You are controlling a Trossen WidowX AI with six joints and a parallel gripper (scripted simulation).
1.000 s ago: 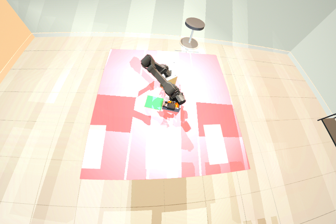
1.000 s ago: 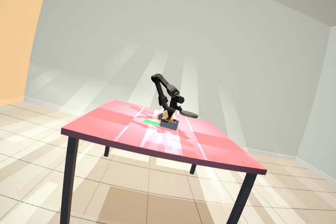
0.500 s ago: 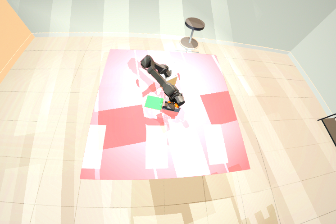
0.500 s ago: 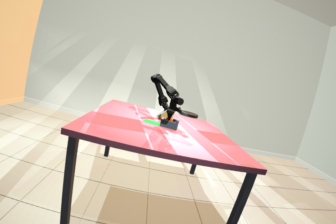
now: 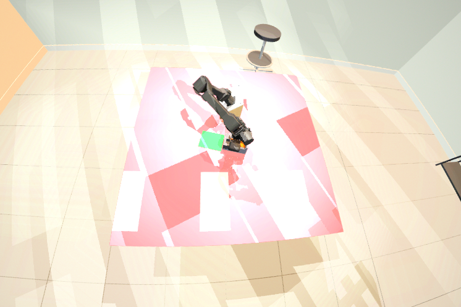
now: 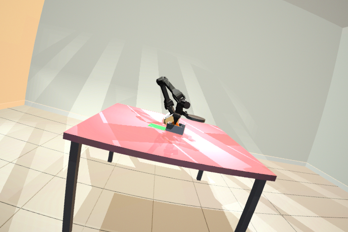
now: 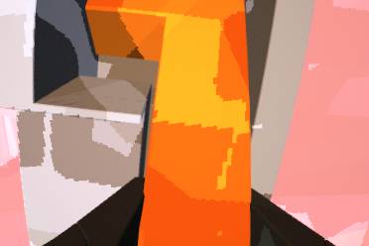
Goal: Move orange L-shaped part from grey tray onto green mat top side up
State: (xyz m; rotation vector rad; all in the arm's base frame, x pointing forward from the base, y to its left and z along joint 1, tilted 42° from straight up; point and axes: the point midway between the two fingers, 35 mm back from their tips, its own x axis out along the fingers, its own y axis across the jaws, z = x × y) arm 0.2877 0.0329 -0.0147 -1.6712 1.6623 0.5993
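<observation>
The green mat is 14 cm to the right of my gripper tip, 8 cm below it and 4 cm behind it. From my gripper tip the other things lie so: orange L-shaped part (3 cm to the left, 3 cm below, 1 cm behind).
</observation>
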